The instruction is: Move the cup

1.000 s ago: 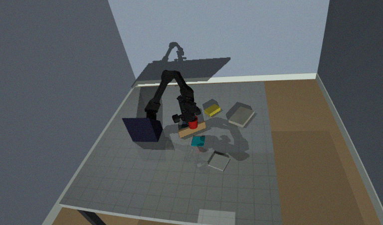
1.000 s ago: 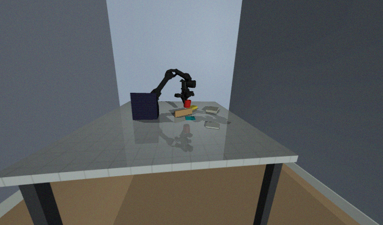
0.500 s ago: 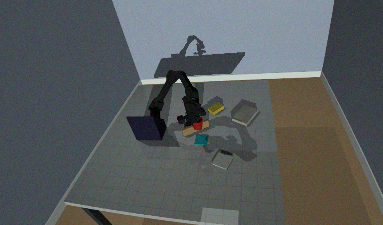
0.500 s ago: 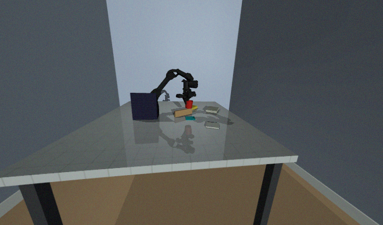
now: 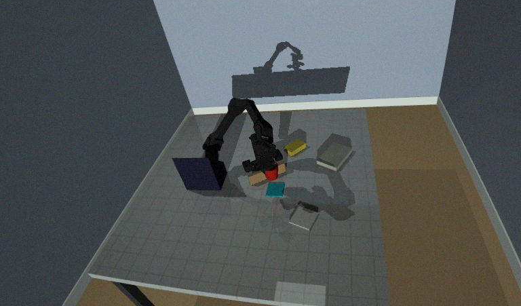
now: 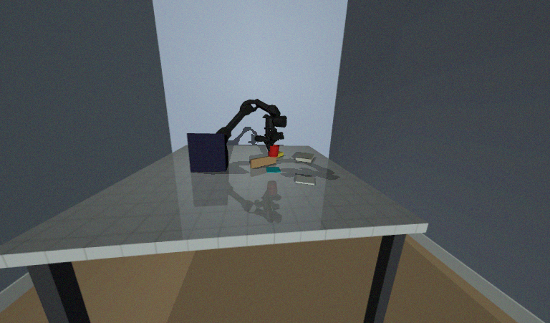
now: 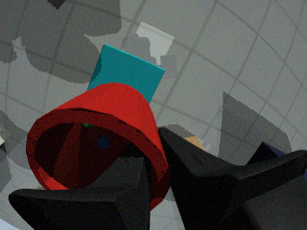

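My gripper tip is 40 mm to the right of the blue marble, 30 mm short of it and 20 mm above it. The rest, counted from my gripper tip: green marble 40 mm ahead, 20 mm to the left, 20 mm below; red cup 30 mm ahead, 10 mm to the left; teal pad 140 mm below, 30 mm ahead, 10 mm to the left.
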